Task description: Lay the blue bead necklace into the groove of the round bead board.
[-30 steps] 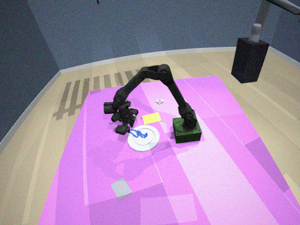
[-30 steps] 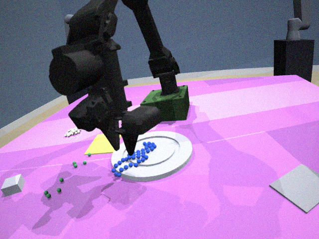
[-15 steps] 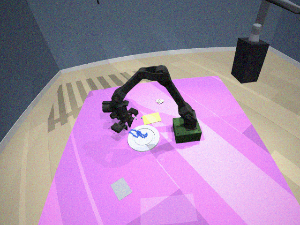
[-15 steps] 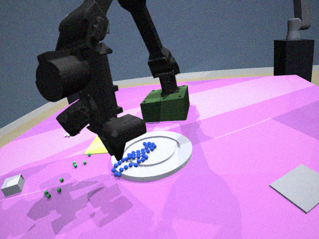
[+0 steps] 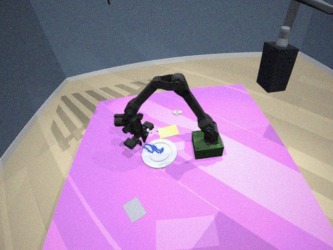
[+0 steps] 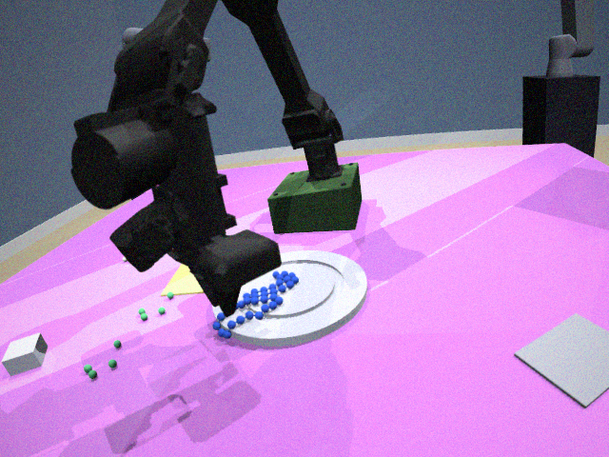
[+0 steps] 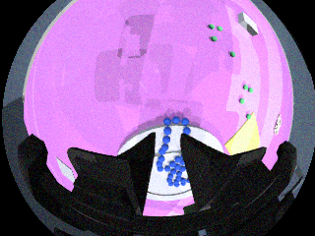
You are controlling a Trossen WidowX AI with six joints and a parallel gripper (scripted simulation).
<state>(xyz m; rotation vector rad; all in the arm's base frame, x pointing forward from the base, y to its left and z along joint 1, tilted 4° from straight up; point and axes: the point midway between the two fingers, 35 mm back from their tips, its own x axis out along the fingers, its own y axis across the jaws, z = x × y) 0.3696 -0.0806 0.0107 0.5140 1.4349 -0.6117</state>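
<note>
My gripper tip is 90 mm past the round white bead board, 50 mm to the right of it and 30 mm above it. From my gripper tip the other things lie so: yellow sheet: 160 mm behind, 110 mm to the right, 40 mm below; then grey tile: 360 mm to the left, 60 mm ahead, 40 mm below; then cube: 280 mm to the right, 60 mm ahead, 30 mm below.
</note>
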